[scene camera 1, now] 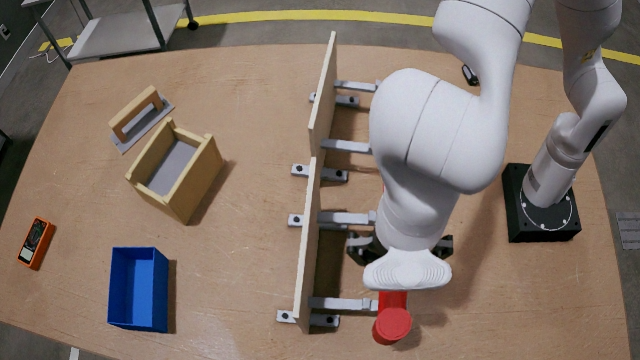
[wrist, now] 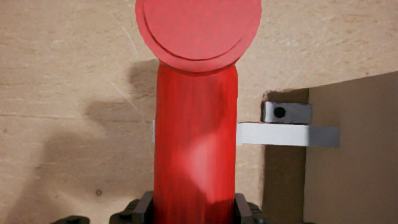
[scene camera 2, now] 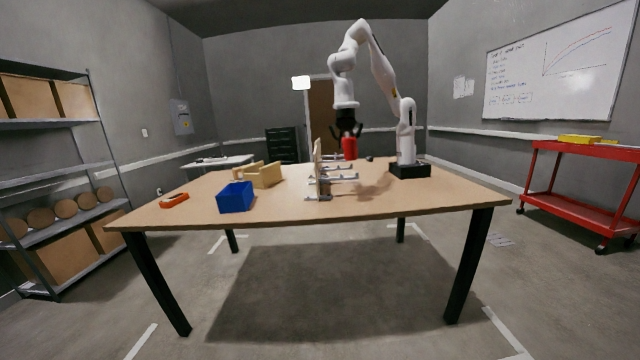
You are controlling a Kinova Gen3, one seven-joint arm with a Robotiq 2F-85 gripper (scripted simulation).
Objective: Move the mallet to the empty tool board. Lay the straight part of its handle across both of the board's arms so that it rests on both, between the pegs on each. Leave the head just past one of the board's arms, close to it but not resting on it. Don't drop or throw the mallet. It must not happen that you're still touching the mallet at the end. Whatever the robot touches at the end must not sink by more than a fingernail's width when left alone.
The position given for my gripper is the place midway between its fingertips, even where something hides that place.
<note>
In view: my gripper (scene camera 1: 392, 268), a red mallet (scene camera 1: 394, 322), a wooden box (scene camera 1: 157, 168), a tool board (scene camera 1: 304, 301) and a tool board (scene camera 1: 319, 127).
The red mallet is seen too in the wrist view (wrist: 197, 81). The wooden box is seen too in scene camera 2 (scene camera 2: 264, 177). The wrist view does not show the wooden box: it is out of frame.
</note>
